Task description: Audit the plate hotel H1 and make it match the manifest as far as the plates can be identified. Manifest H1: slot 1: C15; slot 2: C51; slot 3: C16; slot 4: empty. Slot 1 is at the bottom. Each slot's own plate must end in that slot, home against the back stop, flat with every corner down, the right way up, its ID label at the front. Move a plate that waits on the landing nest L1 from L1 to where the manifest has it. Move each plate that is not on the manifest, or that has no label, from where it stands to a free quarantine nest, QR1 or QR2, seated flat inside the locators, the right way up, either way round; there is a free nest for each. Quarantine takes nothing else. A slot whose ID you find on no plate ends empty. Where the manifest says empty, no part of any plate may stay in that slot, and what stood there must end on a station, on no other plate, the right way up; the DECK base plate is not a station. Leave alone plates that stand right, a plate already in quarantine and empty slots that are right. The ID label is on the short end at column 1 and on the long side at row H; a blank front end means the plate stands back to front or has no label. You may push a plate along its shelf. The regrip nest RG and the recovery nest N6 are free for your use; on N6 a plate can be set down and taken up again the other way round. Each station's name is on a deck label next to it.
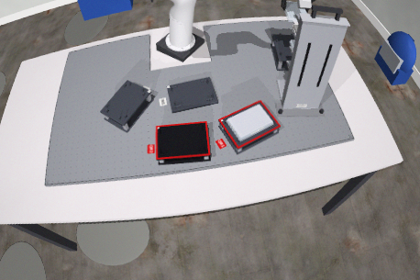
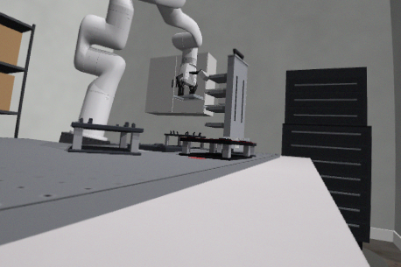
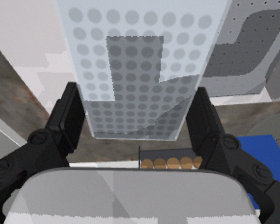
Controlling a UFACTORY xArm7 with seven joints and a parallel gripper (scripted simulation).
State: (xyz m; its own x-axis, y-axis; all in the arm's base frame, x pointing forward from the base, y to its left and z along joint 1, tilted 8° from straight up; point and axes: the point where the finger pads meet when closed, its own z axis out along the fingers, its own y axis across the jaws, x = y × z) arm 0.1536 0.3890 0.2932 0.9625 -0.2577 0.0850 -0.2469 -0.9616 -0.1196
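The RG label lies 260 mm below my hand, 90 mm behind it and 20 mm to the left of it. Also, from my hand: H1 label: 260 mm below, 160 mm ahead, 60 mm to the left; white plate: 300 mm ahead, 280 mm to the right, 210 mm below; plate labelled C16: 180 mm ahead, 50 mm to the right, 10 mm above.
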